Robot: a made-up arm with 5 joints. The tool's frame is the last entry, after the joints. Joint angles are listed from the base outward.
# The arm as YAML. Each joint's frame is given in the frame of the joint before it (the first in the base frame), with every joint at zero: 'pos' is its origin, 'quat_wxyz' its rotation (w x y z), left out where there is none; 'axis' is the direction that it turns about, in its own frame. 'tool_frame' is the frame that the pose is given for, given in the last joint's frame.
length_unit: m
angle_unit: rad
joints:
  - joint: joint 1
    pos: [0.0, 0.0, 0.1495]
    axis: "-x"
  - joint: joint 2
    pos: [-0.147, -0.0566, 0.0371]
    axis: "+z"
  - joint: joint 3
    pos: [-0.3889, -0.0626, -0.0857]
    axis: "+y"
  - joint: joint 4
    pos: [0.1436, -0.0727, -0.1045]
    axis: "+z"
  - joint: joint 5
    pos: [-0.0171, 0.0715, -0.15]
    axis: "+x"
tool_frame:
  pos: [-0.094, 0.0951, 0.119]
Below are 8 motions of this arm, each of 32 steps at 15 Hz.
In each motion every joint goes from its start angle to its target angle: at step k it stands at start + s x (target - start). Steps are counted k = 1, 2, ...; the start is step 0. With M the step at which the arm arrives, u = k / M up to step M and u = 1 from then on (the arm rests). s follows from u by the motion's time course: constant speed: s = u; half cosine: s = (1 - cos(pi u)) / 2; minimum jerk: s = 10 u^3 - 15 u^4 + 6 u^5.
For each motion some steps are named. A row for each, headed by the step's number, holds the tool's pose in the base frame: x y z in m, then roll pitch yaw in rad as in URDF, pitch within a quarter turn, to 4 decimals.
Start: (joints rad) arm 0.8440 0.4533 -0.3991 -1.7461 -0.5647
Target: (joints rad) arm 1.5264 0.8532 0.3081 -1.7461 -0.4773
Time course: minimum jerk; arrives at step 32
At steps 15, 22, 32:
15: -0.1097 -0.2401 0.1588 -1.1962 -0.9471 -0.7186
22: -0.1444 -0.3263 0.2389 -1.9969 -0.9506 -0.1826
32: -0.1618 -0.3515 0.3029 -2.3463 -0.8856 0.0293

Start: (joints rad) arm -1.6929 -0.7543 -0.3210 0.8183 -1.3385
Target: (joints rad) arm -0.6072 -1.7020 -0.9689 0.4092 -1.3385
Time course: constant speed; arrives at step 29
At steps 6, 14, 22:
6: -0.3769 0.3861 0.2824 -0.2354 0.1196 -0.3500
14: -0.2644 0.3862 0.1716 -0.7660 0.1893 -0.6617
22: -0.1725 0.3238 0.0548 -1.2470 0.0112 -0.9972

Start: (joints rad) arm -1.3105 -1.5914 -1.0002 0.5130 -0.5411
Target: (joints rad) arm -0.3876 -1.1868 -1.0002 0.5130 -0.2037
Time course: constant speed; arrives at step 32
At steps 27, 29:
27: -0.2545 0.2624 0.0979 -0.3584 -0.5052 -0.7929
29: -0.2631 0.2563 0.0840 -0.3754 -0.5542 -0.7515

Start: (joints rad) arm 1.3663 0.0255 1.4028 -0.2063 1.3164
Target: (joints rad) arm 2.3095 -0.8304 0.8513 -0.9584 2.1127
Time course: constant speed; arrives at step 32
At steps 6, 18, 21, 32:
6: -0.6838 -0.1169 0.2634 0.0415 -0.3533 -1.3516
18: -0.6895 -0.1639 0.1264 0.6944 -1.0880 -1.4089
21: -0.6785 -0.1959 0.1000 0.9927 -1.2644 -1.5598
32: -0.5883 -0.3554 0.0773 -2.5211 -1.1337 2.5379

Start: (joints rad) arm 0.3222 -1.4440 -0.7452 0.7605 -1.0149
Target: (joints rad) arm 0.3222 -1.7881 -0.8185 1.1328 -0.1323
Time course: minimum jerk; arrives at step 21
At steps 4, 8, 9, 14, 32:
4: -0.2312 0.1037 -0.2079 -1.8973 -0.6424 -0.3375
8: -0.2314 0.1355 -0.1965 -1.7359 -0.6023 -0.3460
9: -0.2317 0.1464 -0.1914 -1.6775 -0.5873 -0.3505
14: -0.2324 0.1968 -0.1567 -1.3703 -0.5053 -0.3848
32: -0.2318 0.2178 -0.1341 -1.2119 -0.4614 -0.4083

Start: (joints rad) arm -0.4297 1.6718 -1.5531 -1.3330 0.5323
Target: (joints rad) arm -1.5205 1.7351 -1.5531 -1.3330 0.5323
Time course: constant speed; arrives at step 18
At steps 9, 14, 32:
9: -0.1044 -0.3182 -0.0394 3.0917 -0.2444 -0.1245
14: -0.0995 -0.2471 -0.1250 -2.8816 -0.2128 -0.1877
32: -0.0956 -0.1740 -0.1756 -2.6370 -0.1756 -0.2327

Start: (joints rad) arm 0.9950 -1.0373 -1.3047 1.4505 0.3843
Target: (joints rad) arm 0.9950 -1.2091 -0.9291 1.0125 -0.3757
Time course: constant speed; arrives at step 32
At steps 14, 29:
14: -0.4465 -0.0557 -0.0260 -1.9958 0.1052 0.4147
29: -0.3812 -0.0866 -0.1096 -2.2171 -0.1729 0.3880

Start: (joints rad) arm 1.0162 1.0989 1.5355 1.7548 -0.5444
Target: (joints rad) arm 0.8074 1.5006 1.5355 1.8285 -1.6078
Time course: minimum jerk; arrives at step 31
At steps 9, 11, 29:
9: -0.1302 -0.4111 0.7600 1.7317 0.2162 2.7476
11: -0.1088 -0.4300 0.7633 1.6263 0.1761 2.7619
29: 0.0899 -0.6028 0.7049 0.7443 -0.1330 2.9123

